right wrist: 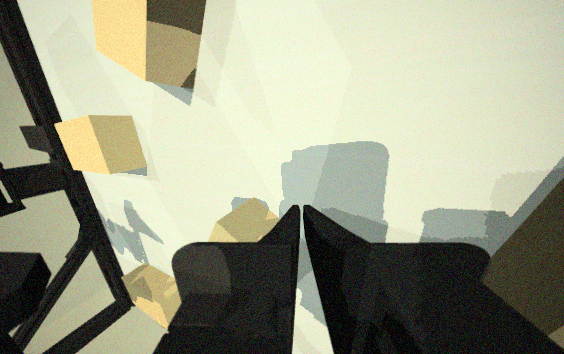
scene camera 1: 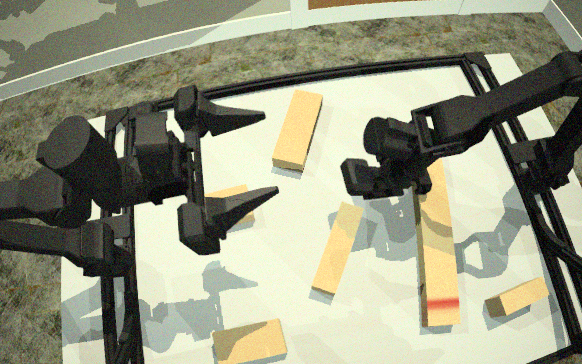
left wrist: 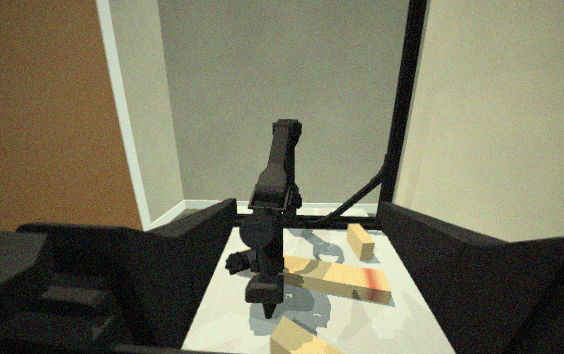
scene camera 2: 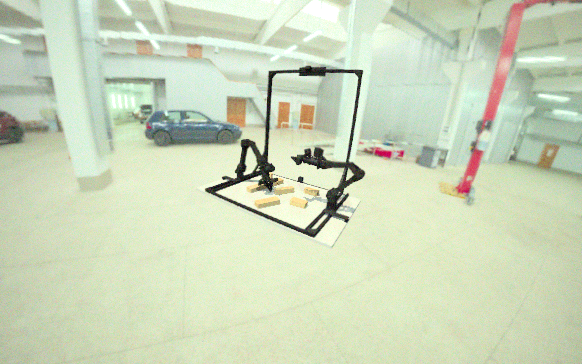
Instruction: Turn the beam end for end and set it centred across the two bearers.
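Seen in the pictures: left gripper, fingertip midpoint: (scene camera 1: 271,150) (left wrist: 307,206) (scene camera 2: 294,156); right gripper, fingertip midpoint: (right wrist: 300,211) (scene camera 1: 365,197) (left wrist: 268,317) (scene camera 2: 271,191); left arm's base, origin of the base link: (right wrist: 63,175) (scene camera 1: 115,261) (scene camera 2: 331,208); right arm's base, origin of the base link: (scene camera 1: 533,180) (left wrist: 289,219) (scene camera 2: 240,178).
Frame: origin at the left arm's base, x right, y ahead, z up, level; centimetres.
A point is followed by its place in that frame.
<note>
The long wooden beam (scene camera 1: 441,270) @(x 13.4, y 61.7, z 1.9 cm) (scene camera 2: 257,188) @(x -8.2, y 62.8, z 0.6 cm) (left wrist: 345,281) @(x 13.1, y 59.1, z 1.9 cm) lies flat at the right in scene camera 1, its red-striped end nearest the camera; its other end is hidden behind the right gripper and arm. My right gripper (scene camera 1: 369,194) @(x -4.4, y 51.4, z -0.1 cm) (left wrist: 268,317) @(x -4.4, y 51.4, z -0.1 cm) (right wrist: 300,211) @(x -4.4, y 51.4, z -0.1 cm) is shut, fingertips together with nothing between, beside the beam and low over the table. My left gripper (scene camera 1: 271,153) @(x 0.1, y 35.1, z 32.4 cm) is open and empty, high above the table. Large plain blocks (scene camera 1: 298,130) @(x -20.7, y 41.3, z 1.9 cm) (scene camera 1: 250,344) @(x 19.1, y 25.5, z 1.9 cm) lie at the top and bottom of scene camera 1; I cannot tell which blocks are the bearers.
A narrow block (scene camera 1: 337,250) @(x 5.4, y 43.4, z 2.5 cm) (right wrist: 247,220) @(x -2.9, y 47.4, z 0.6 cm) lies left of the beam. A small block (scene camera 1: 517,297) @(x 22.5, y 74.2, z 4.4 cm) (left wrist: 361,242) @(x 21.2, y 71.3, z 4.1 cm) lies right of its red end. Another block (scene camera 1: 230,191) @(x -9.9, y 26.0, z 1.9 cm) (right wrist: 100,145) @(x -7.8, y 29.3, z 1.8 cm) is partly behind the left gripper's finger. A black frame (scene camera 1: 340,74) @(x -36.4, y 54.5, z -1.1 cm) edges the table.
</note>
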